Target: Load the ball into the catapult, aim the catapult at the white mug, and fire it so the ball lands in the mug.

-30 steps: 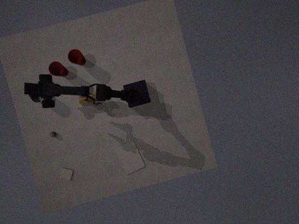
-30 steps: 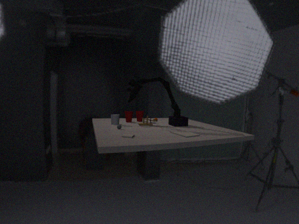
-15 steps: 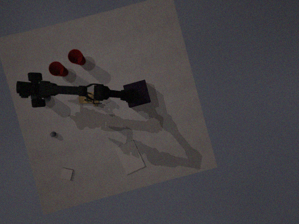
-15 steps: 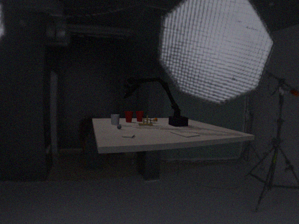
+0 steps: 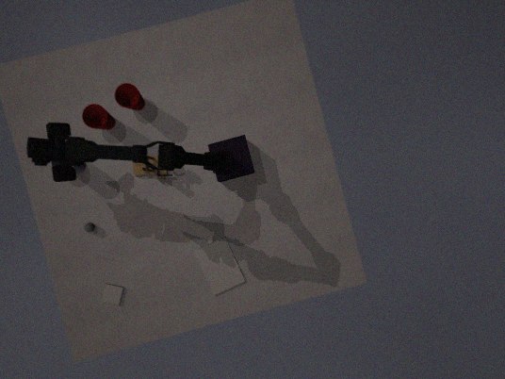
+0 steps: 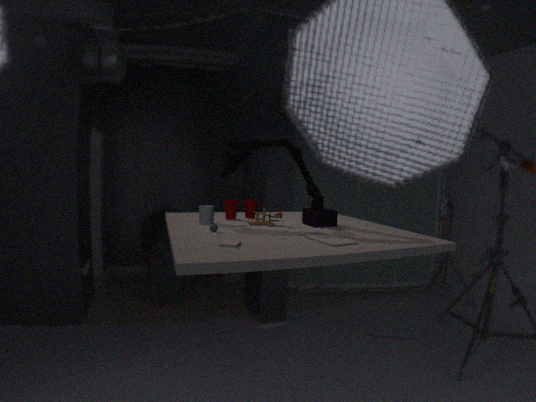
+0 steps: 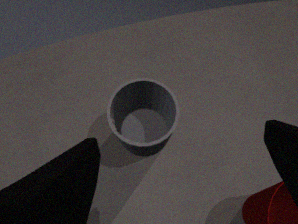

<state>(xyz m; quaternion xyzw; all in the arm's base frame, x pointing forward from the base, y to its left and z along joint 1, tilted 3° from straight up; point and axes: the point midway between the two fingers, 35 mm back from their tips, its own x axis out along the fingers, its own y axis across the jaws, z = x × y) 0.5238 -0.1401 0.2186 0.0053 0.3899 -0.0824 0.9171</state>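
Now: gripper tip 330 mm past the orange ball, 210 mm above it and 90 mm to the right of it. Round my gripper tip: white mug (240 mm below, 80 mm ahead); wooden catapult (260 mm behind, 220 mm below, 100 mm to the left); small grey ball (280 mm to the left, 250 mm below, 70 mm ahead).
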